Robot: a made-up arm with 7 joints. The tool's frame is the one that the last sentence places.
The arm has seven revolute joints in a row. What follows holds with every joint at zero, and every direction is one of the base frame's.
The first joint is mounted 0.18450 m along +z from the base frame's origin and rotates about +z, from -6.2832 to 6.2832 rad.
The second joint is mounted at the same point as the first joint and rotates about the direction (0, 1, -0.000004), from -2.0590 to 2.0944 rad.
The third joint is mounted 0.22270 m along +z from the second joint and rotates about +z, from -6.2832 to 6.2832 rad.
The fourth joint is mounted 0.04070 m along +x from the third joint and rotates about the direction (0, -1, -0.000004), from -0.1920 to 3.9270 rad.
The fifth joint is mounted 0.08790 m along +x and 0.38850 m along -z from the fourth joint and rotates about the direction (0, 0.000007, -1), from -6.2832 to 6.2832 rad.
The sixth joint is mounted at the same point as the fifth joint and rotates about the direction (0, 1, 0.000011), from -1.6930 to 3.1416 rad.
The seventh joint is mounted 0.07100 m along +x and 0.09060 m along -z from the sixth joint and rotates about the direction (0, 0.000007, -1), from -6.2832 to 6.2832 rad.
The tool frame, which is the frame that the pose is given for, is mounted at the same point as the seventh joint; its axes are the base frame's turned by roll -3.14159, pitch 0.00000 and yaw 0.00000 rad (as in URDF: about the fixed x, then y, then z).
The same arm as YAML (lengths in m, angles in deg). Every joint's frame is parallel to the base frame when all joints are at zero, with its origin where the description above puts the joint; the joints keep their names.
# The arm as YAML. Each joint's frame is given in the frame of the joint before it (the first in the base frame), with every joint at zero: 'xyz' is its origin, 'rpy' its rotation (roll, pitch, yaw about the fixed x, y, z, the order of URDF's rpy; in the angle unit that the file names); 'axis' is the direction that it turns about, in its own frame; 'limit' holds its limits. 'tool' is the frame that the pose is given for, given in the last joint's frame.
units:
  length: m
  angle: deg
joints:
  - name: joint 1
    type: revolute
    origin:
      xyz: [0.0, 0.0, 0.1845]
      rpy: [0.0, 0.0, 0.0]
    axis: "+z"
    limit:
      lower: -360.0
      upper: 360.0
  - name: joint 2
    type: revolute
    origin:
      xyz: [0.0, 0.0, 0.0]
      rpy: [0.0, 0.0, 0.0]
    axis: "+y"
    limit:
      lower: -117.97
      upper: 120.0
  - name: joint 3
    type: revolute
    origin:
      xyz: [0.0, 0.0, 0.2227]
      rpy: [0.0, 0.0, 0.0]
    axis: "+z"
    limit:
      lower: -360.0
      upper: 360.0
  - name: joint 4
    type: revolute
    origin:
      xyz: [0.0407, 0.0, 0.0]
      rpy: [0.0, 0.0, 0.0]
    axis: "-y"
    limit:
      lower: -11.0
      upper: 225.0
  - name: joint 5
    type: revolute
    origin:
      xyz: [0.0879, 0.0, -0.3885]
      rpy: [0.0, 0.0, 0.0]
    axis: "-z"
    limit:
      lower: -360.0
      upper: 360.0
  - name: joint 6
    type: revolute
    origin:
      xyz: [0.0, 0.0, 0.0]
      rpy: [0.0, 0.0, 0.0]
    axis: "+y"
    limit:
      lower: -97.0
      upper: 180.0
  - name: joint 7
    type: revolute
    origin:
      xyz: [0.071, 0.0, -0.0906]
      rpy: [0.0, 0.0, 0.0]
    axis: "-z"
    limit:
      lower: -360.0
      upper: 360.0
tool:
  origin:
    xyz: [0.0, 0.0, 0.0]
    rpy: [-180.0, 0.0, 0.0]

